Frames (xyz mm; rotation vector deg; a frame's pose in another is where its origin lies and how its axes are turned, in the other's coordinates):
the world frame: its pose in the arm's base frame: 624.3 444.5 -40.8 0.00 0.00 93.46
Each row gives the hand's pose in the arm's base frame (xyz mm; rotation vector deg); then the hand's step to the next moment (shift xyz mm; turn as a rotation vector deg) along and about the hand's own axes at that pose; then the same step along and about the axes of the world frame.
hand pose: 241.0 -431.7 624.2 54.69 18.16 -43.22
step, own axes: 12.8 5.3 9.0 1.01 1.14 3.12
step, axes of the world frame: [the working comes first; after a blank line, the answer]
step, axes of the arm's base frame: 12.1 -11.2 1.2 1.28 -2.62 1.88

-11.9 -11.4 1.2 -2.69 -1.12 1.88
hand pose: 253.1 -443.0 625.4 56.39 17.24 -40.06
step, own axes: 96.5 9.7 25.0 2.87 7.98 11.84
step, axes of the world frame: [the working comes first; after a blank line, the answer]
step, axes of the arm's base frame: 76.6 -56.4 -31.5 6.56 -8.24 10.06

-60.9 -73.0 -31.5 -8.62 -6.05 10.06
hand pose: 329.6 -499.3 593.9 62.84 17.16 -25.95
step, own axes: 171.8 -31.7 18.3 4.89 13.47 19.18
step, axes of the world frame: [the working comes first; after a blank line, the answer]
step, axes of the arm's base frame: 134.1 -63.5 -94.1 11.11 -13.19 16.61

-71.5 -130.0 -94.1 -13.84 -10.29 16.61
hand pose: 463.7 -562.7 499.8 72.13 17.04 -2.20
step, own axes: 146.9 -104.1 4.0 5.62 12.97 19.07
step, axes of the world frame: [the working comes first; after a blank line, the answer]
step, axes of the arm's base frame: 122.1 -16.5 -131.4 11.69 -13.15 15.93

-23.9 -120.9 -131.4 -13.83 -10.88 15.93
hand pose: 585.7 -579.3 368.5 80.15 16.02 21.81
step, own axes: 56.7 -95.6 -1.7 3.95 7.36 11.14
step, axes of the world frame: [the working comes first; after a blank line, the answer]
step, axes of the arm's base frame: 59.7 13.2 -92.8 7.46 -7.43 9.12

9.6 -60.4 -92.8 -7.86 -6.99 9.12
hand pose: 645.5 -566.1 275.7 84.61 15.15 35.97
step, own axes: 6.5 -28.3 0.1 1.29 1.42 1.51
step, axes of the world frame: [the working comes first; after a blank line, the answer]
step, axes of the arm's base frame: 11.8 4.2 -26.2 1.53 -0.61 1.80

3.5 -12.1 -26.2 -0.70 -1.49 1.80
